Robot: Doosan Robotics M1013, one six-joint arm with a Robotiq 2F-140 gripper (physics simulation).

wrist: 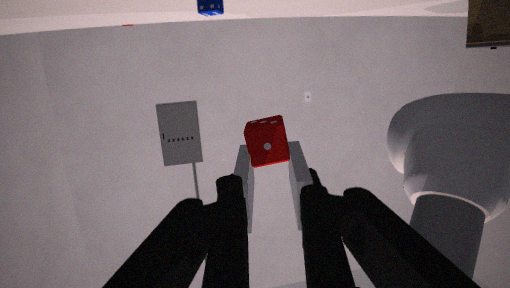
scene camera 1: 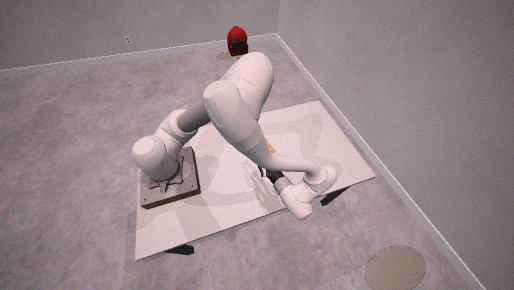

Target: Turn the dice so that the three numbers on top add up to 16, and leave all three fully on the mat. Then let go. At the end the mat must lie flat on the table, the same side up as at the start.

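Pixels of known places: gripper, fingertip midpoint: (wrist: 270, 161); arm's base, origin of the base link: (scene camera 1: 167, 171).
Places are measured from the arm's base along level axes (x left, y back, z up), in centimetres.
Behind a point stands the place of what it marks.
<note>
My gripper (scene camera 1: 261, 171) (wrist: 270, 161) @(y -51.9, x 1.9, z 7.8 cm) is shut on the red die (wrist: 266, 134) @(y -52.9, x -0.2, z 5.3 cm). In the wrist view one pip shows on the die's face toward the camera, and a row of pips on the narrow face at the image top. The gripper is tipped sideways, its fingers pointing toward the robot's base side in the scene view. The blue die (wrist: 210, 6) @(y -51.3, x 19.7, z -5.9 cm) is cut off by the wrist view's top edge. A small part of the tan mat (scene camera 1: 270, 145) @(y -64.8, x 12.3, z -7.2 cm) shows beside the forearm. The white die cannot be made out. The number on top of the blue die is unclear.
The white table (scene camera 1: 345, 150) @(y -115.6, x -0.2, z -7.8 cm) carries the arm's base block (scene camera 1: 150, 201) @(y 7.1, x -15.9, z 0.0 cm) (wrist: 489, 22) @(y -13.7, x 12.1, z -3.3 cm) at its left. An arm link (wrist: 445, 145) @(y -18.9, x 13.8, z 14.2 cm) fills the wrist view's right side. A grey panel (wrist: 179, 120) on a post stands in the background. A red helmet-like object (scene camera 1: 237, 39) sits on the floor.
</note>
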